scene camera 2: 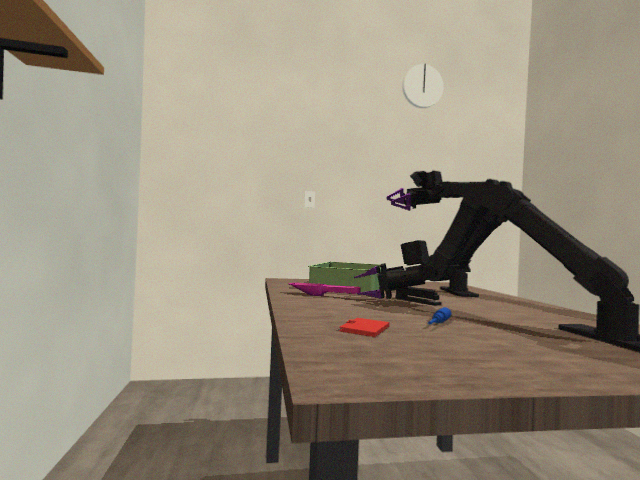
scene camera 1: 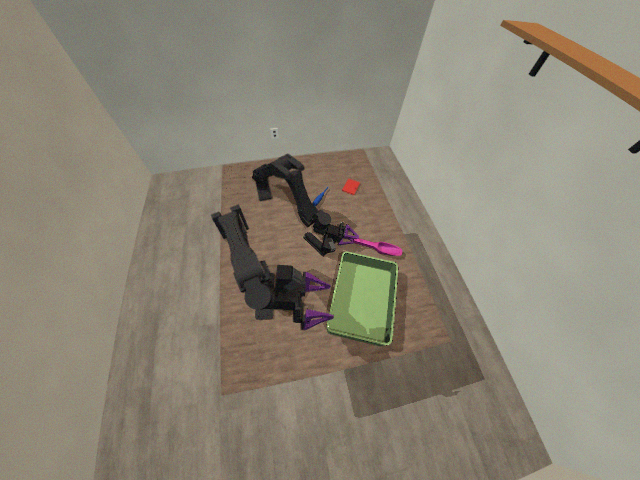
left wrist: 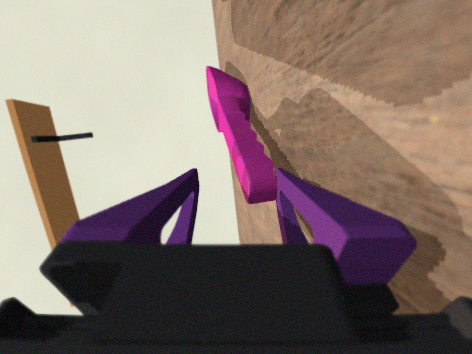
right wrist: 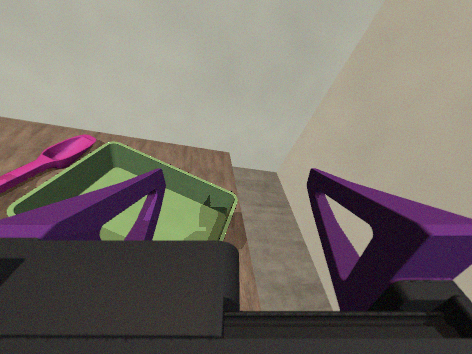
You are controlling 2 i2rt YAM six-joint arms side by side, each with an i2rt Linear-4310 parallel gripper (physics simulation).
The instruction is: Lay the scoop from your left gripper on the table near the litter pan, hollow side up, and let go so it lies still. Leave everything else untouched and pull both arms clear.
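Where they show: left gripper, fingertip midpoint: [scene camera 2: 355,285] [scene camera 1: 356,239] [left wrist: 236,176]; right gripper, fingertip midpoint: [scene camera 2: 388,200] [scene camera 1: 331,301] [right wrist: 236,176]; left arm's base, link origin: [scene camera 2: 616,341] [scene camera 1: 263,187]; right arm's base, link origin: [scene camera 2: 457,292].
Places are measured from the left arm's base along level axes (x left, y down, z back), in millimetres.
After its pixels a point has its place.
Note:
The magenta scoop [scene camera 1: 390,249] @(x -566, y -15, z -516 mm) [scene camera 2: 317,289] @(x -524, y -22, z -480 mm) [left wrist: 240,145] @(x -505, y -32, z -387 mm) [right wrist: 67,150] @(x -556, y -12, z -512 mm) lies low at the table, hollow side up, beside the short side of the green litter pan [scene camera 1: 395,294] @(x -789, y -84, z -412 mm) [scene camera 2: 336,273] @(x -617, y -64, z -392 mm) [right wrist: 175,175] @(x -814, y -63, z -393 mm). My left gripper [scene camera 1: 356,239] @(x -486, y -41, z -369 mm) [scene camera 2: 357,285] @(x -486, y -41, z -369 mm) [left wrist: 236,176] @(x -486, y -41, z -369 mm) is partly open, low at the handle end, and grips nothing. In the left wrist view the handle end shows close to the right-hand fingertip; whether they touch is unclear. My right gripper [scene camera 1: 330,301] @(x -814, y -351, z -117 mm) [scene camera 2: 387,197] @(x -814, y -351, z -117 mm) [right wrist: 236,176] @(x -814, y -351, z -117 mm) is wide open and empty, high above the table near the pan's long side.
A red square [scene camera 1: 351,186] @(x -131, y -9, z -481 mm) [scene camera 2: 364,327] @(x -104, y -9, z -492 mm) and a blue tool-like object [scene camera 1: 319,197] @(x -179, y -26, z -278 mm) [scene camera 2: 440,315] @(x -150, y -20, z -294 mm) lie on the table [scene camera 1: 284,361] @(x -895, y 0, z 67 mm) [scene camera 2: 361,372] @(x 98, y 0, z -577 mm). A long black object [scene camera 1: 313,243] @(x -447, y -31, z -170 mm) [scene camera 2: 418,295] @(x -422, y -21, z -191 mm) lies beneath the left wrist. A wooden shelf [scene camera 1: 573,51] [scene camera 2: 51,41] [left wrist: 37,160] is on the wall.

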